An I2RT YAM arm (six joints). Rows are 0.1 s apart.
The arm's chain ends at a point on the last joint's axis. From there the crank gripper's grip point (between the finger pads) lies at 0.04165 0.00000 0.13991 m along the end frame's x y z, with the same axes.
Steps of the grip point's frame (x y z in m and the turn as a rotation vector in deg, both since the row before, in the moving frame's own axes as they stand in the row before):
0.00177, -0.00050, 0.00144, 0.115, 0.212, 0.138
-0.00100, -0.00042, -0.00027, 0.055, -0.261, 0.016
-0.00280, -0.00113, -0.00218, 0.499, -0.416, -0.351
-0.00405, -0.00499, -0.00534, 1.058, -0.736, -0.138
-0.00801, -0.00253, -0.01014, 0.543, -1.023, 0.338
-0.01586, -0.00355, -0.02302, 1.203, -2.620, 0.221
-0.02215, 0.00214, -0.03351, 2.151, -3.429, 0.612
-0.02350, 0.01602, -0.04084, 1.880, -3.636, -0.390
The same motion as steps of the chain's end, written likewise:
0.00125, -0.00032, 0.00160, 0.115, 0.212, 0.138
-0.00036, -0.00030, -0.00046, 0.055, -0.261, 0.016
-0.00178, 0.00034, -0.00247, 0.499, -0.416, -0.351
-0.00225, -0.00230, -0.00584, 1.058, -0.736, -0.138
-0.00551, -0.00144, -0.01086, 0.543, -1.023, 0.338
-0.00943, -0.00074, -0.02475, 1.203, -2.620, 0.221
-0.01373, 0.00704, -0.03566, 2.151, -3.429, 0.612
-0.01453, 0.02090, -0.04312, 1.880, -3.636, -0.390

